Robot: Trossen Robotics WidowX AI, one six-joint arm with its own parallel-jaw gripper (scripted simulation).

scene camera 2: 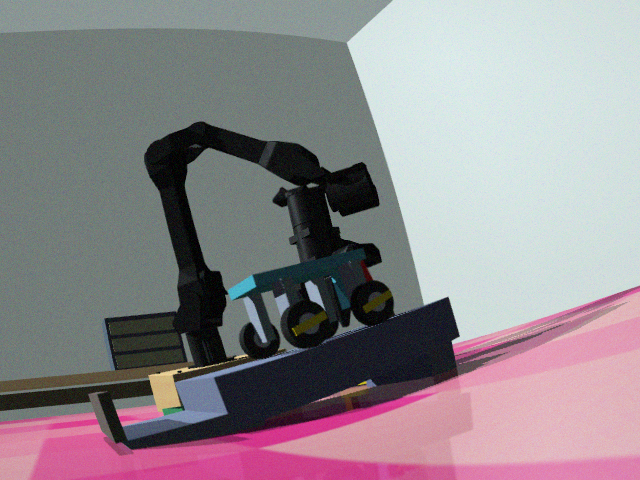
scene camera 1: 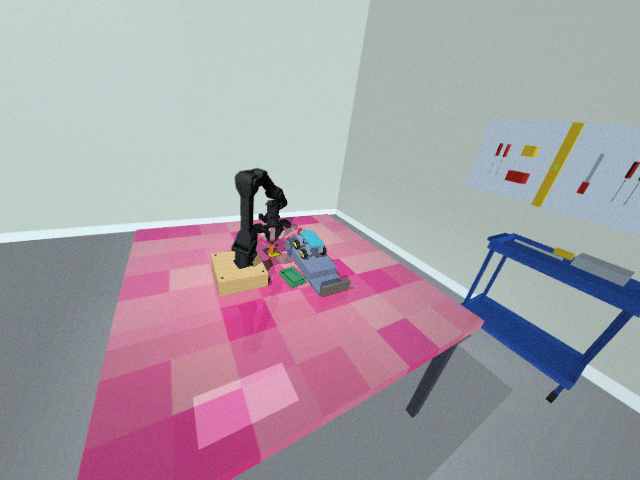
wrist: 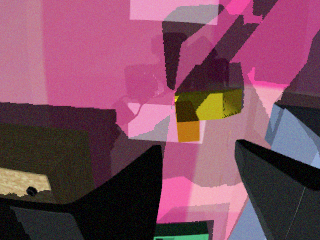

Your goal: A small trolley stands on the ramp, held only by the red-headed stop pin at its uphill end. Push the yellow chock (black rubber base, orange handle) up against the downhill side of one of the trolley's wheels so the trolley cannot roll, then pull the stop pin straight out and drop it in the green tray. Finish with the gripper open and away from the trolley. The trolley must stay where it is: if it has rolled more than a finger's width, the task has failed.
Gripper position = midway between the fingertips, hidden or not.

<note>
I see my gripper [scene camera 2: 336, 329], a yellow chock [wrist: 191, 107] and a ramp [scene camera 2: 251, 392].
My gripper shows as well in the wrist view [wrist: 198, 150]. The ramp also shows in scene camera 1 [scene camera 1: 315, 265].
</note>
